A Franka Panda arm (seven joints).
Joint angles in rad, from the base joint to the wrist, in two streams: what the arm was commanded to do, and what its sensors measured. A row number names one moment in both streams.
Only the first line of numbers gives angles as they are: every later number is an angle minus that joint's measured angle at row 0.
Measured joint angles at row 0: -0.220, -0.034, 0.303, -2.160, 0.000, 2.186, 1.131
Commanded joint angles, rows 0 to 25: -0.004, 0.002, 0.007, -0.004, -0.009, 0.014, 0.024; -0.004, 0.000, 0.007, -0.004, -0.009, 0.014, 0.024; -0.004, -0.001, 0.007, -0.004, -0.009, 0.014, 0.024; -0.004, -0.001, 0.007, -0.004, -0.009, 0.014, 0.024; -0.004, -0.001, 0.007, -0.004, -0.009, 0.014, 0.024; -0.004, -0.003, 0.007, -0.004, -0.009, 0.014, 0.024; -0.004, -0.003, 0.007, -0.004, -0.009, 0.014, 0.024; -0.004, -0.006, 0.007, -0.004, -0.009, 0.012, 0.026; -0.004, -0.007, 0.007, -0.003, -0.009, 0.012, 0.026; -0.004, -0.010, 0.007, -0.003, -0.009, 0.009, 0.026; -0.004, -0.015, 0.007, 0.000, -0.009, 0.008, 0.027; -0.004, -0.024, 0.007, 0.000, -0.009, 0.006, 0.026; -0.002, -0.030, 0.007, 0.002, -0.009, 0.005, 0.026; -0.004, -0.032, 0.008, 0.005, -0.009, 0.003, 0.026; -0.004, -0.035, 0.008, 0.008, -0.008, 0.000, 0.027; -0.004, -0.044, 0.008, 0.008, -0.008, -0.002, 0.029; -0.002, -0.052, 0.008, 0.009, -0.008, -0.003, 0.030; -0.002, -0.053, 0.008, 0.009, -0.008, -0.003, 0.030; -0.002, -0.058, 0.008, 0.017, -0.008, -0.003, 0.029; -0.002, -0.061, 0.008, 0.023, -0.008, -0.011, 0.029; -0.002, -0.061, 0.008, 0.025, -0.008, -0.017, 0.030; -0.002, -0.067, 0.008, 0.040, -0.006, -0.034, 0.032; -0.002, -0.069, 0.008, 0.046, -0.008, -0.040, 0.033; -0.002, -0.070, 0.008, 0.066, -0.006, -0.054, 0.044; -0.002, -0.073, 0.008, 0.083, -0.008, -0.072, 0.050; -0.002, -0.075, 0.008, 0.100, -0.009, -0.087, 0.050
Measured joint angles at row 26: 0.000, -0.060, 0.000, 0.042, 0.000, -0.020, 0.015
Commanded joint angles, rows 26 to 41: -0.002, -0.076, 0.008, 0.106, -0.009, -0.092, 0.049; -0.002, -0.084, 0.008, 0.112, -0.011, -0.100, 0.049; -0.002, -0.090, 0.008, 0.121, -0.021, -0.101, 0.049; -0.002, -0.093, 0.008, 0.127, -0.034, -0.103, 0.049; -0.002, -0.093, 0.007, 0.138, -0.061, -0.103, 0.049; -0.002, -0.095, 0.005, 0.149, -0.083, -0.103, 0.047; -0.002, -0.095, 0.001, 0.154, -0.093, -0.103, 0.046; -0.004, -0.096, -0.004, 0.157, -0.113, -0.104, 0.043; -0.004, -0.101, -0.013, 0.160, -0.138, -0.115, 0.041; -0.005, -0.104, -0.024, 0.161, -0.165, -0.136, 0.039; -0.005, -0.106, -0.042, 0.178, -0.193, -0.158, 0.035; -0.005, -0.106, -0.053, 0.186, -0.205, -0.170, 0.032; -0.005, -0.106, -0.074, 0.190, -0.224, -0.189, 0.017; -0.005, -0.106, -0.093, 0.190, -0.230, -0.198, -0.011; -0.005, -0.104, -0.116, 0.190, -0.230, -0.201, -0.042; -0.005, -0.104, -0.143, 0.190, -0.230, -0.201, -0.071
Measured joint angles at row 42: -0.005, -0.100, -0.088, 0.177, -0.209, -0.171, -0.002
